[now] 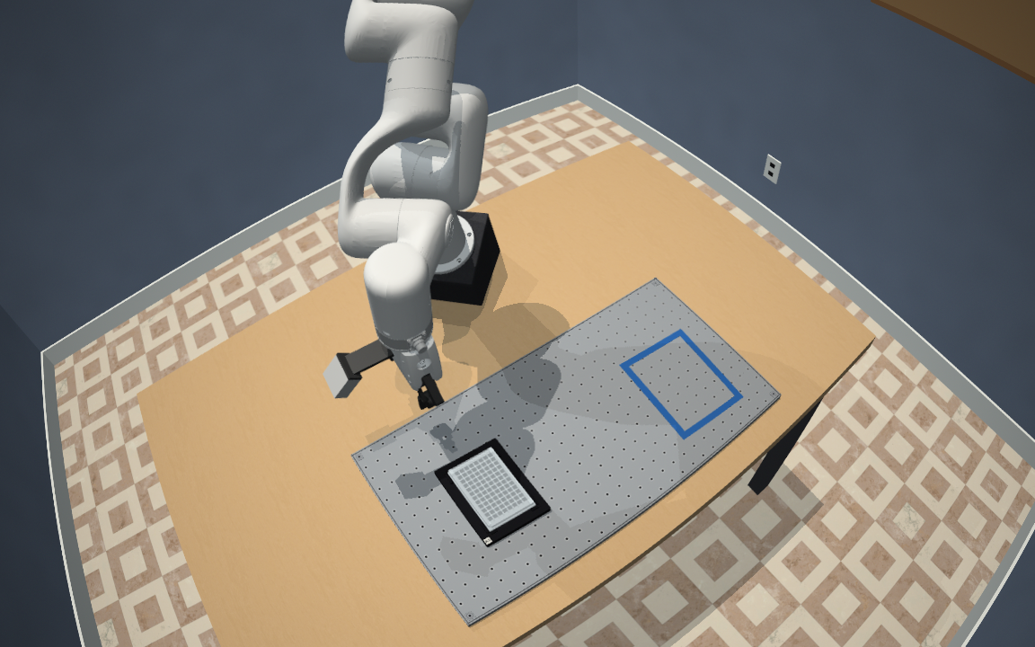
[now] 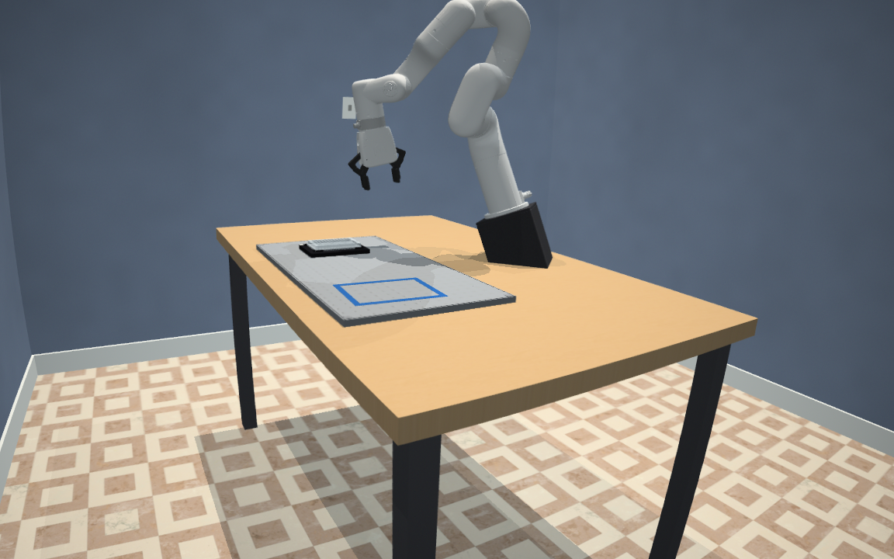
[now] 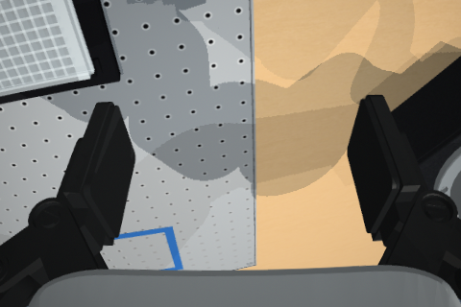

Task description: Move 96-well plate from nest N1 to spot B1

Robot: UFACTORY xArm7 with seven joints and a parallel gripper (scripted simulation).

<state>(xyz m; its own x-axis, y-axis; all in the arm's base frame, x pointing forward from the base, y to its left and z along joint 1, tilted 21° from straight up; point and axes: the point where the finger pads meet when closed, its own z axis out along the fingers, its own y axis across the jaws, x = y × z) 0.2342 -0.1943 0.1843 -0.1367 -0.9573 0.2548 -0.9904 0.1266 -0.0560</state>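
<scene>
Right now the 96-well plate is 16 cm below my hand and 15 cm ahead of it. From my hand the other things lie so: black plate nest N1: 17 cm below, 15 cm ahead.
</scene>
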